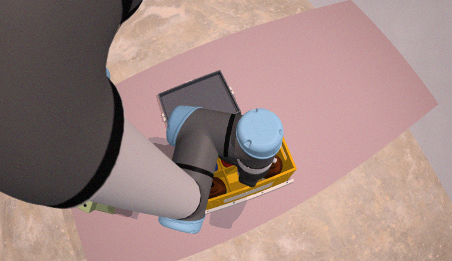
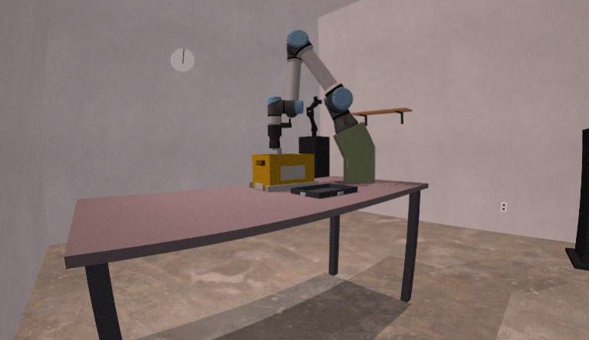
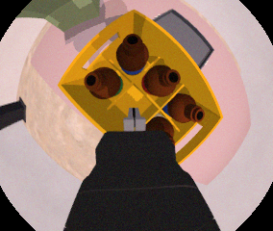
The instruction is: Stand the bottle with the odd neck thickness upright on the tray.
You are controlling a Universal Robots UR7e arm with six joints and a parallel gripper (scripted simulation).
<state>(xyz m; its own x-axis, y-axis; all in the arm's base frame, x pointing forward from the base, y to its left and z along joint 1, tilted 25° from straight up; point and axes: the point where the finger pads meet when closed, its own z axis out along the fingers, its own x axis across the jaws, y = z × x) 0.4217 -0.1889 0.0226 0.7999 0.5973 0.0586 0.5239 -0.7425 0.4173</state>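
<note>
My hand is 1 cm short of the crate, 4 cm to the right of it and 8 cm above it. From my hand the other things lie so: glass bottle 9 cm ahead, 2 cm to the right, 7 cm below; dark tray 2 cm ahead, 32 cm to the left, 15 cm below.
</note>
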